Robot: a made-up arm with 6 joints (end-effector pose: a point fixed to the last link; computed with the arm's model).
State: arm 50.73 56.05 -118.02 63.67 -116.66 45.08
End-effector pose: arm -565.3 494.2 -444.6 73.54 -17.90 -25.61
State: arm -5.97 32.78 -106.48 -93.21 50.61 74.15
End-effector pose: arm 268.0 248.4 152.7 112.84 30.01 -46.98
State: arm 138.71 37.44 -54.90 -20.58 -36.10 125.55
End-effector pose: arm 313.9 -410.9 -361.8 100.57 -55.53 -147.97
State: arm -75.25 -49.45 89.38 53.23 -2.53 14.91
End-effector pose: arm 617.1 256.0 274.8 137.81 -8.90 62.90
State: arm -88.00 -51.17 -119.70 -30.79 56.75 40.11
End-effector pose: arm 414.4 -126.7 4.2 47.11 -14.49 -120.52
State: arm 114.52 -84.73 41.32 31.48 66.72 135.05
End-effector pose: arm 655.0 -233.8 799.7 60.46 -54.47 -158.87
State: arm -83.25 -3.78 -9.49 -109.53 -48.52 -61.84
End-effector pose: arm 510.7 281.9 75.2 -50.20 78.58 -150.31
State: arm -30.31 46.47 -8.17 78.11 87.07 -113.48
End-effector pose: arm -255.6 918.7 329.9 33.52 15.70 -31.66
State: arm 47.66 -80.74 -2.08 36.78 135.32 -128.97
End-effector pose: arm 819.8 -703.8 451.4 42.09 -29.39 -151.04
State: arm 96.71 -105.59 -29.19 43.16 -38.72 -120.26
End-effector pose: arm 381.0 -149.9 899.8 -125.68 12.92 -18.29
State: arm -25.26 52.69 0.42 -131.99 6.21 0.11
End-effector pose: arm 80.7 414.0 -27.5 7.41 23.87 -71.57
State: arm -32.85 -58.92 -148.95 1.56 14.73 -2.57
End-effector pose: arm 508.4 -29.0 168.8 -179.55 -61.31 107.16
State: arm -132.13 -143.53 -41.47 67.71 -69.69 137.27
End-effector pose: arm -29.7 822.1 -460.4 -165.68 -77.44 -71.65
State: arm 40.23 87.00 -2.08 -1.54 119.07 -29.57
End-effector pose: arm -284.0 394.2 -598.7 24.80 -29.97 -132.60
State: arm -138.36 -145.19 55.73 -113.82 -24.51 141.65
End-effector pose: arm -231.6 307.0 159.4 -146.15 27.86 56.96
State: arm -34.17 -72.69 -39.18 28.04 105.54 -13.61
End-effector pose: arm 612.4 -520.4 -266.9 -11.45 -0.03 71.13
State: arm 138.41 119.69 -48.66 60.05 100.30 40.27
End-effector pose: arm -878.7 -183.7 131.7 95.36 -49.19 154.06
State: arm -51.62 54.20 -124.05 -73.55 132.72 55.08
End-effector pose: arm 145.7 190.9 342.9 152.97 -11.00 -113.06
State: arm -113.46 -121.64 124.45 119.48 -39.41 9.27
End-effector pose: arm 167.0 130.2 -604.1 -115.31 11.61 23.01
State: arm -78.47 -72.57 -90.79 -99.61 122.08 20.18
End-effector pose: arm 138.3 158.2 -443.0 16.99 -12.96 -88.00
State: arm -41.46 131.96 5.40 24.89 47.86 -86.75
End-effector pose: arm -834.6 341.5 -35.7 18.67 33.24 -64.27
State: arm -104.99 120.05 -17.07 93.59 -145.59 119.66
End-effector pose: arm -879.9 353.6 71.9 130.18 40.21 38.32
